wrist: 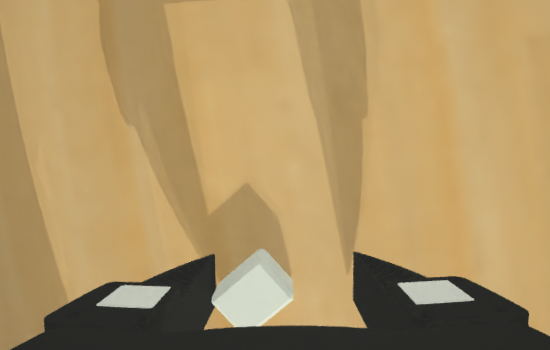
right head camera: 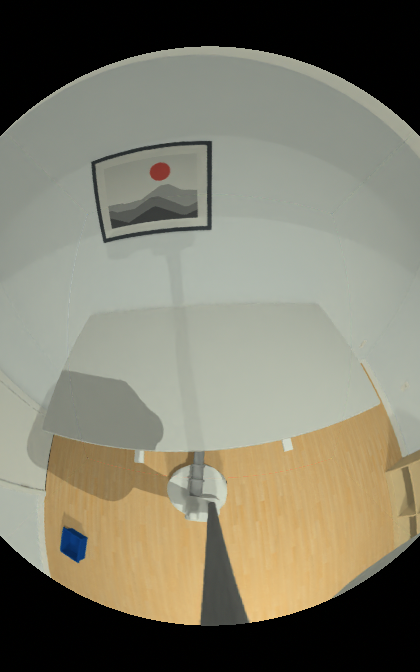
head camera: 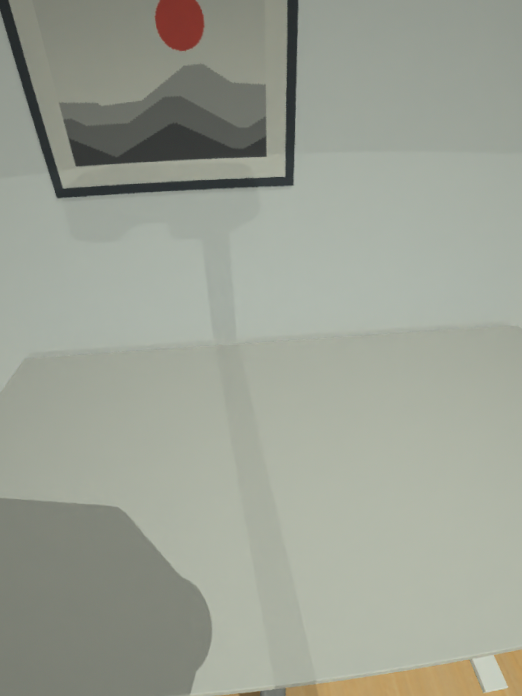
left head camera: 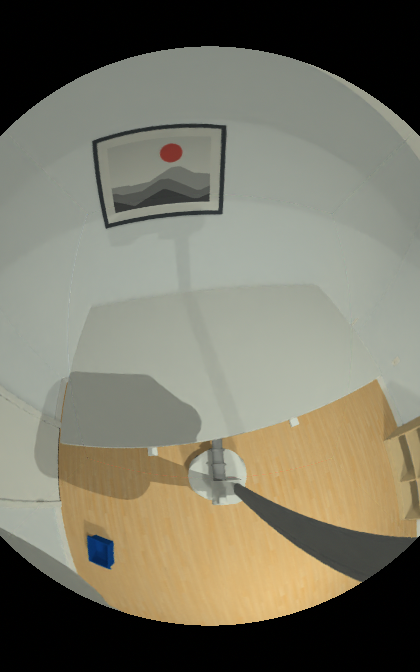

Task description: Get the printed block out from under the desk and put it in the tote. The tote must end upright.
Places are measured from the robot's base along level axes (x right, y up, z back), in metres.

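Pixels of known places: gripper, fingertip midpoint: (wrist: 284,277).
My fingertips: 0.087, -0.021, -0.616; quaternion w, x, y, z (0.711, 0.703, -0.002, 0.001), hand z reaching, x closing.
Behind a point stands the place of what it marks, as x, y, z.
The printed block (wrist: 252,295) @[0.072, -0.005, -0.613], a small pale grey-white piece, lies on the wooden floor in the wrist view, turned cornerwise between the fingers. My gripper (wrist: 284,277) @[0.087, -0.021, -0.616] is open, low over the floor; the block is close to the left finger in that view, with a wide gap to the right finger. Whether the left finger touches it I cannot tell. The desk (head camera: 359,477) @[0.160, 0.922, -0.498] (left head camera: 260,340) (right head camera: 260,370) hides the gripper and block from the head cameras. The blue tote (left head camera: 101,551) (right head camera: 74,544) stands upright on the floor at the lower left of both side head views.
The arm (left head camera: 217,460) (right head camera: 197,475) reaches from the round base under the desk's front edge. White desk feet (left head camera: 294,422) (right head camera: 287,444) show at that edge. A wooden shelf unit stands at the far right. A framed picture (head camera: 289,112) @[0.018, 1.496, -0.978] hangs on the wall behind the desk.
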